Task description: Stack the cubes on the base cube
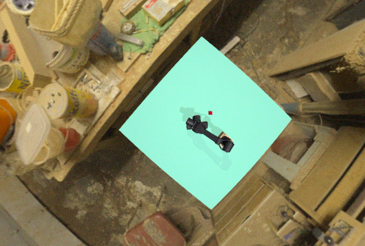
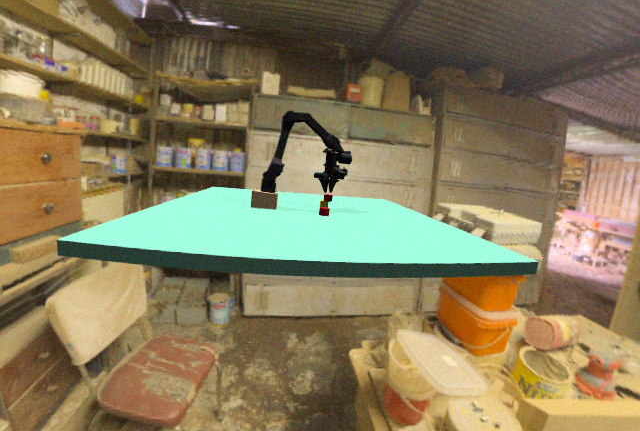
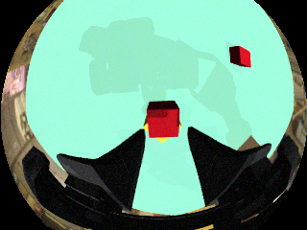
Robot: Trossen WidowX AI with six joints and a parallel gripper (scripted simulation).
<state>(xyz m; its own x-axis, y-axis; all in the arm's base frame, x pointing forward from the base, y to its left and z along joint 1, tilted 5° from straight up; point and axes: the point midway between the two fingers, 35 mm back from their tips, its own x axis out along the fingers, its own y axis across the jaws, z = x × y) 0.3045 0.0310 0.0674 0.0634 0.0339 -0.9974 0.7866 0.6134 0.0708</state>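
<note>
Right now my gripper tip is 10 mm past the yellow cube, 20 mm to the right of it and 60 mm above it.
</note>
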